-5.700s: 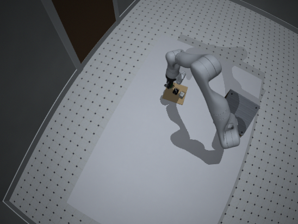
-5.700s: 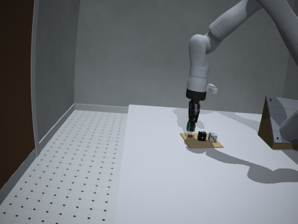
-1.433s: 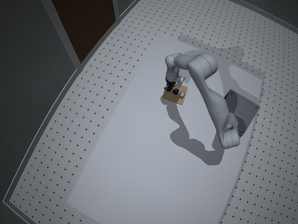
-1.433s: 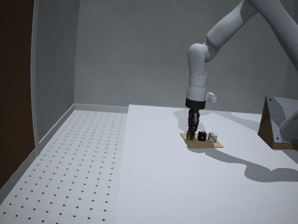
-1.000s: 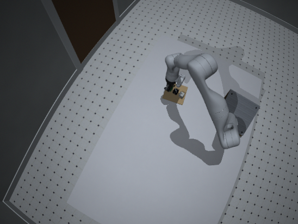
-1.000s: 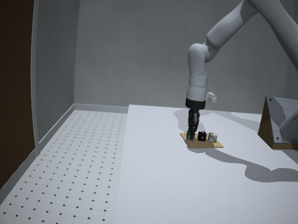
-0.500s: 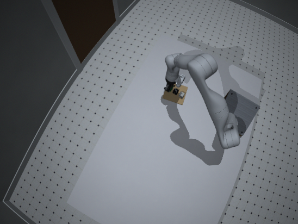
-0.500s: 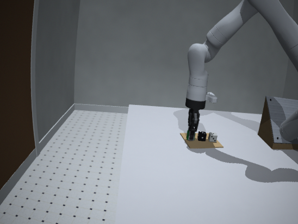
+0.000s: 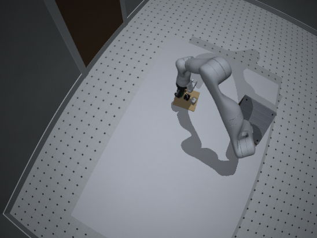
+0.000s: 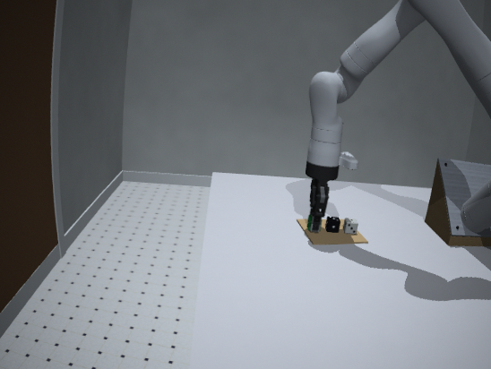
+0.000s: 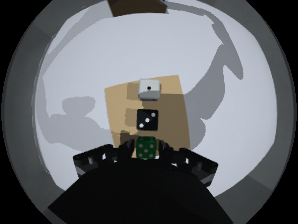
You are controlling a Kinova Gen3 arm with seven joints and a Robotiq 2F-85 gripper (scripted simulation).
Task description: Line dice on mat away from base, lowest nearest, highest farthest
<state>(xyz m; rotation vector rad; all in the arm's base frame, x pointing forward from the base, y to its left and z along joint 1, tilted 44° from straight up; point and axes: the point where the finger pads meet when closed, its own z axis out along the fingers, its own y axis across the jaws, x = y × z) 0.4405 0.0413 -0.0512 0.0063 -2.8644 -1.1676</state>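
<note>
Now: the green die 10 mm below my hand. From my hand the other things lie so: black die: 50 mm behind, 10 mm below; then white die: 90 mm behind, 10 mm below; then tan mat: 40 mm behind, 20 mm below.
</note>
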